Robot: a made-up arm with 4 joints.
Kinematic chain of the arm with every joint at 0, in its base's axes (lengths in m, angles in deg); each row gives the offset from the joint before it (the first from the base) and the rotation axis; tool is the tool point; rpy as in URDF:
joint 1: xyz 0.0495 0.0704 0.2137 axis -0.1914 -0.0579 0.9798
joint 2: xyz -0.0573 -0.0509 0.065 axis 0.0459 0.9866 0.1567
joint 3: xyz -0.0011 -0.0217 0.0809 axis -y
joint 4: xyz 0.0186 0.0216 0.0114 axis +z
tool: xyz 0.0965 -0.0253 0.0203 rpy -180 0 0
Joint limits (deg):
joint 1: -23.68..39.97
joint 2: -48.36..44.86
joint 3: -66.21..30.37
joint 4: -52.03..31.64
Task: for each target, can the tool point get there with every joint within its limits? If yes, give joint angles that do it. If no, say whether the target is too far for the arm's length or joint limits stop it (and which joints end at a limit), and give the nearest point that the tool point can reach.
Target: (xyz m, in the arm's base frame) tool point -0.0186 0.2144 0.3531
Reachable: no: joint limits stop it (at a limit: joint 1, joint 4) | nearest point 0.1007 0.1145 0.3769 | short by 0.157 m
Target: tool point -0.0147 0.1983 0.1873
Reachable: no: joint limits stop it (at a limit: joint 1, joint 2, joint 3, joint 4) | nearest point 0.0305 0.0636 0.2217 | short by 0.146 m
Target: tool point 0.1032 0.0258 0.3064
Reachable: yes | joints 11.00 -4.01 -45.84 11.69
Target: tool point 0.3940 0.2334 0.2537
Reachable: no: too far | nearest point 0.1705 0.1069 0.3144 | short by 0.264 m
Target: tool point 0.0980 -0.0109 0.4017
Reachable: yes | joints -8.13 2.35 8.77 4.15
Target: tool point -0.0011 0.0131 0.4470
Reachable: yes | joints -10.17 -36.30 8.09 12.12
